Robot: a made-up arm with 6 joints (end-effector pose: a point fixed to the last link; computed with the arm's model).
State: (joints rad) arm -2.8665 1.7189 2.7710 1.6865 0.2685 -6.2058
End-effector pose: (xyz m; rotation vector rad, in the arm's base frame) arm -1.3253 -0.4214 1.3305 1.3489 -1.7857 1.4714
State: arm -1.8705 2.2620 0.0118 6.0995 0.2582 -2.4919
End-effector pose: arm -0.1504 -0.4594 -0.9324 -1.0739 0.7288 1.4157
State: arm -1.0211 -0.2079 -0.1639 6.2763 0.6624 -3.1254
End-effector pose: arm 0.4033 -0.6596 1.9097 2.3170 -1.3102 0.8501
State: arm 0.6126 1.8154 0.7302 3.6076 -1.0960 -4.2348
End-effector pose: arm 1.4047 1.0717 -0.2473 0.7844 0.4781 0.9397
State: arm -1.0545 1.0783 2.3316 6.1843 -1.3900 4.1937
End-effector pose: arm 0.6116 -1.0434 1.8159 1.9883 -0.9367 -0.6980
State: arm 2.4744 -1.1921 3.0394 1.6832 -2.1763 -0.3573
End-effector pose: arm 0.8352 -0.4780 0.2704 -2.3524 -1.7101 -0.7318
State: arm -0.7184 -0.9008 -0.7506 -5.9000 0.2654 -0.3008
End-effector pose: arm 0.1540 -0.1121 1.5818 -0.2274 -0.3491 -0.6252
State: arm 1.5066 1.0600 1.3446 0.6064 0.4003 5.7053
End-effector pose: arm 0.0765 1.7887 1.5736 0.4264 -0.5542 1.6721
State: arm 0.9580 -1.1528 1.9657 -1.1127 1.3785 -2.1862
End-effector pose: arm -0.8056 -1.4107 0.7364 0.6459 0.2061 -0.9165
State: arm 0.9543 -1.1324 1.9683 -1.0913 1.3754 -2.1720
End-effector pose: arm -0.8102 -1.4038 0.7662 0.6180 0.2342 -0.9308
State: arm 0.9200 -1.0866 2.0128 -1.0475 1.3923 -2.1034
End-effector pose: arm -0.8466 -1.3552 0.8017 0.5735 0.3033 -0.9462
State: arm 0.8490 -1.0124 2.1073 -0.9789 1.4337 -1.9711
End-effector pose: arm -0.9119 -1.2512 0.8396 0.5190 0.4168 -0.9510
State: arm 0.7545 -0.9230 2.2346 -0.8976 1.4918 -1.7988
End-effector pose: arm -0.9783 -1.1047 0.8724 0.4710 0.5452 -0.9291
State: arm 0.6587 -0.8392 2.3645 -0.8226 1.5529 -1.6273
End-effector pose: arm -1.0209 -0.9505 0.8931 0.4401 0.6473 -0.8819
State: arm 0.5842 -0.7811 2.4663 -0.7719 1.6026 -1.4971
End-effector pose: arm -1.0371 -0.8303 0.8982 0.4263 0.6991 -0.8315
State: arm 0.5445 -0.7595 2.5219 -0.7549 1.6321 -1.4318
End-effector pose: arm -1.0406 -0.7685 0.8882 0.4266 0.7030 -0.7994
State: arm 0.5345 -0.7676 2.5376 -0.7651 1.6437 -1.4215
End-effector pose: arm -1.0424 -0.7559 0.8678 0.4372 0.6780 -0.7880
